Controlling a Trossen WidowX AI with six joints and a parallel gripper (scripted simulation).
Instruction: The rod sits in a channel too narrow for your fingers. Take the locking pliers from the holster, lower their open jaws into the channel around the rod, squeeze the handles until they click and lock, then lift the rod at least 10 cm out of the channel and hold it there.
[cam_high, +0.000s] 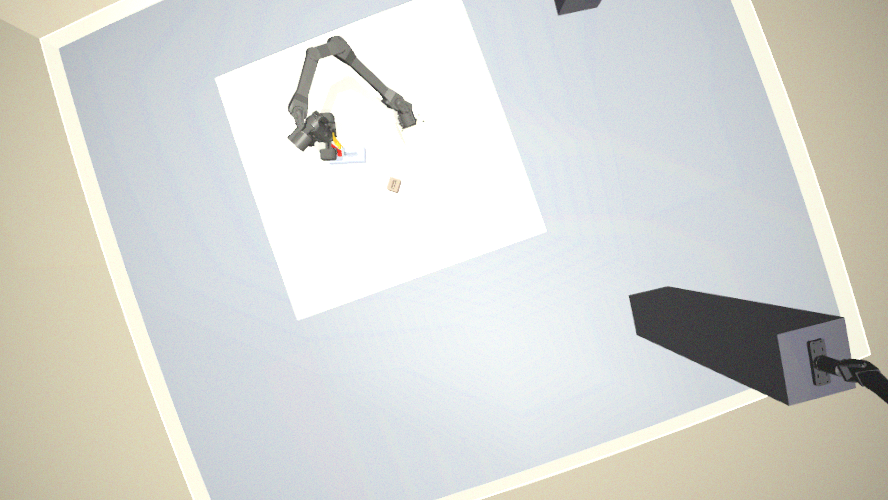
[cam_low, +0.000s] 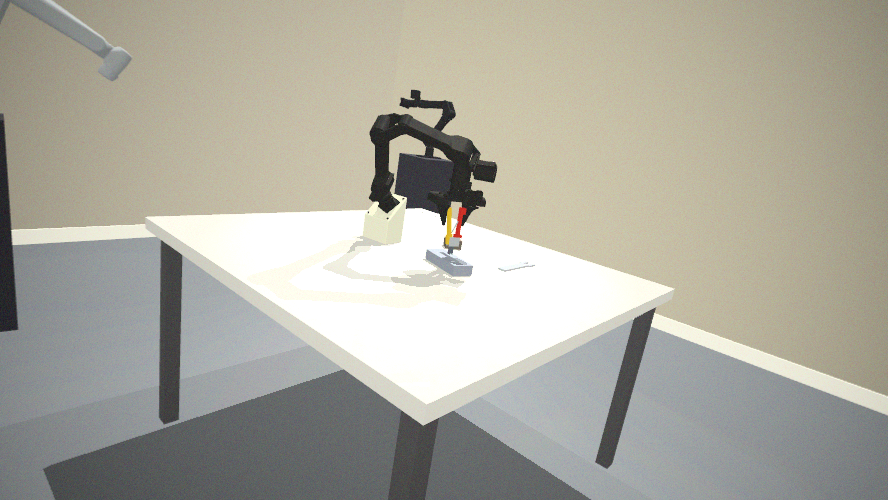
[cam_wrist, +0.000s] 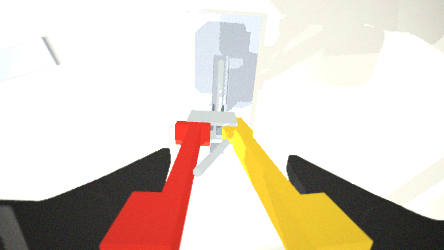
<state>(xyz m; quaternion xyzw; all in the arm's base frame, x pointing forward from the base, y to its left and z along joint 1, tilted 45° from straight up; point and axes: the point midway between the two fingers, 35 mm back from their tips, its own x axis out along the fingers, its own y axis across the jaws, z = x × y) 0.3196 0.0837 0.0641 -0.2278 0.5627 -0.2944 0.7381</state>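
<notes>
Right now the channel block is 12 cm below my gripper tip and 1 cm to the left of it. Round my gripper tip: brown holster: 20 cm to the left, 19 cm behind, 13 cm below; then rod: 30 cm to the left, 13 cm below, 6 cm ahead.
</notes>
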